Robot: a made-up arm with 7 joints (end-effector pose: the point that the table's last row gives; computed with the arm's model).
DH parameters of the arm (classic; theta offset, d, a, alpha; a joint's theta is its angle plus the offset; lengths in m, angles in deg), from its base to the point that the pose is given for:
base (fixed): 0 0 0 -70
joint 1: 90 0 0 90
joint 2: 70 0 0 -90
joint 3: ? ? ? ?
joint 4: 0 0 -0.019 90
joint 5: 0 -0.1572 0 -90
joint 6: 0 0 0 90
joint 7: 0 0 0 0
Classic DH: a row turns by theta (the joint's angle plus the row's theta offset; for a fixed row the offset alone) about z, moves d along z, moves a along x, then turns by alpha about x.
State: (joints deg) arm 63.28 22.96 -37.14 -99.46 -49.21 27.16 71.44
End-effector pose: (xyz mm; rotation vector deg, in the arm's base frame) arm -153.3 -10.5 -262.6 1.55 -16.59 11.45
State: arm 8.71 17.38 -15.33 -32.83 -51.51 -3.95 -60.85
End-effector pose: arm 33.7 95.4 -389.2 30.14 -7.77 -128.54
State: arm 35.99 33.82 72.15 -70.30 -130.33 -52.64 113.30
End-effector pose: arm -117.3 304.1 -155.2 38.50 -17.96 14.88
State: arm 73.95 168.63 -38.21 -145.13 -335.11 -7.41 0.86
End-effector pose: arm 94.2 157.6 -29.7 -38.47 35.76 -86.05
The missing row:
joint 3: -90 -0.2479 0.0278 -90
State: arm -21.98 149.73 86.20 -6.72 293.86 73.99 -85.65
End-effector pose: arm -103.4 188.0 346.1 68.38 43.97 40.90
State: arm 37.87 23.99 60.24 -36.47 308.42 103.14 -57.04
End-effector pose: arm -190.7 224.6 -270.4 -15.52 111.08 13.73
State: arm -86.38 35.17 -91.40 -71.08 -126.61 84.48 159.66
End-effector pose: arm 349.4 -67.5 -52.5 52.34 145.98 74.00
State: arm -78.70 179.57 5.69 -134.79 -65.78 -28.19 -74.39
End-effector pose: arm -113.8 -24.7 180.2 -30.67 -107.81 18.17
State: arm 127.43 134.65 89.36 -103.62 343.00 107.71 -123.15
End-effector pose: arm 208.3 178.8 -107.3 -54.30 -131.72 100.82
